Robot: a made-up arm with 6 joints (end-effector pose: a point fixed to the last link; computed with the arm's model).
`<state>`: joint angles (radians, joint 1 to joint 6).
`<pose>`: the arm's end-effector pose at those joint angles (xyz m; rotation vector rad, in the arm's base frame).
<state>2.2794 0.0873 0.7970 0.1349 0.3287 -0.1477</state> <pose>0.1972 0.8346 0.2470 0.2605 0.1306 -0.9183</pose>
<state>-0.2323 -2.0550 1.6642 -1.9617 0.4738 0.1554</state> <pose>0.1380 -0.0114 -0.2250 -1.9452 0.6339 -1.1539</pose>
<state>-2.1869 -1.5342 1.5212 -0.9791 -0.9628 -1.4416</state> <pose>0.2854 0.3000 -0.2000 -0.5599 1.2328 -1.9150</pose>
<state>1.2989 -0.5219 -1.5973 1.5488 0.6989 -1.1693</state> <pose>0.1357 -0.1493 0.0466 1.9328 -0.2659 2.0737</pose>
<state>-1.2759 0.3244 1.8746 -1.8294 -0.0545 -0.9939</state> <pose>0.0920 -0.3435 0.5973 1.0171 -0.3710 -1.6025</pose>
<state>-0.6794 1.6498 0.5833 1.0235 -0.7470 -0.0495</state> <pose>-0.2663 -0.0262 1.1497 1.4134 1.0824 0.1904</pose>
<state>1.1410 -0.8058 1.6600 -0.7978 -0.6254 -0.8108</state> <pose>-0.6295 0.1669 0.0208 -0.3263 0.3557 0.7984</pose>
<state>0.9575 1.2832 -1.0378 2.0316 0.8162 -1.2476</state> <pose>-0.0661 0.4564 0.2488 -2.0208 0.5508 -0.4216</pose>
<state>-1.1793 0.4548 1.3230 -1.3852 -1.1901 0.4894</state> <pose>0.0284 -0.3919 0.7434 -1.5214 2.4728 0.9130</pose>
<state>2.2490 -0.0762 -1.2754 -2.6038 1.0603 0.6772</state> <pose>-0.2186 0.0087 0.3292 2.0833 0.9241 0.6303</pose>
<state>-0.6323 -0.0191 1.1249 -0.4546 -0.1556 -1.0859</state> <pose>-0.3121 -0.5614 0.2813 0.4030 -0.0621 2.4585</pose>
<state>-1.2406 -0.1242 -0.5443 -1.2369 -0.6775 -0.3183</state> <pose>-0.4076 -0.2085 0.4060 0.3105 1.2095 0.9879</pose>
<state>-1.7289 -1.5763 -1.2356 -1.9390 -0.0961 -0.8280</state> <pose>-0.1048 -0.0032 0.2395 0.9039 0.2983 2.2514</pose>
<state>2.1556 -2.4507 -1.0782 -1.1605 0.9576 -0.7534</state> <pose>-0.0095 -0.1195 0.0780 -1.6671 -0.0674 -1.3929</pose>
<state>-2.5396 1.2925 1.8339 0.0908 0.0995 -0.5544</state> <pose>0.4505 0.4531 0.6512 -0.0251 -1.5991 -1.0993</pose>
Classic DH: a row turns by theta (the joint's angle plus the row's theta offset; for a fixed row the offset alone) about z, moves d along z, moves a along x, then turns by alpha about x. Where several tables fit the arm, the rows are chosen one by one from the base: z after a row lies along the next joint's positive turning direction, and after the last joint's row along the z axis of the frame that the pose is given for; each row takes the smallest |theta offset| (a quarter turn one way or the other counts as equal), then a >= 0, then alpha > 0; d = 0 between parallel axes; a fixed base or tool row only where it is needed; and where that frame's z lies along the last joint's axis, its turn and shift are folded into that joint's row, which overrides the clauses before.
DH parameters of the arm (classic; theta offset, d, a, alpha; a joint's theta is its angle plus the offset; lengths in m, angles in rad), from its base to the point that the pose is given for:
base (fixed): -0.9828 0 -0.1082 3.1416
joint 1: -0.9828 -0.33 0.04 1.5708
joint 2: 0 -0.1 -0.29 1.5708
joint 3: 0.3693 -0.2515 -0.0611 1.9409
joint 4: 1.4567 -0.2947 0.0032 -2.0284
joint 5: 0.2986 0.2789 -0.0199 -1.5428
joint 6: -1.3543 -0.0417 0.0219 -1.8049
tool (fixed): -2.5375 -0.0462 0 0

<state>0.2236 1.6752 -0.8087 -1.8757 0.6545 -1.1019</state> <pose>0.1132 0.1488 0.4764 1.8076 2.1984 0.4564</pose>
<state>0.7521 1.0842 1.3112 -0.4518 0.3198 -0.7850</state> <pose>-0.5268 -0.0767 0.8045 1.0280 0.1912 1.4624</pose>
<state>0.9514 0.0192 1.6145 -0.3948 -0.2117 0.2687</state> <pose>-0.7523 0.1111 0.3348 0.2473 1.1654 1.0828</pose>
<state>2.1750 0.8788 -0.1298 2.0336 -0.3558 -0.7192</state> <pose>0.4578 0.2163 0.3652 -1.6556 -1.0072 -1.8371</pose>
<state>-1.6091 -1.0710 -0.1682 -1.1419 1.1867 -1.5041</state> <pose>-0.1647 -0.1726 -0.0136 0.7267 1.3360 -2.3920</pose>
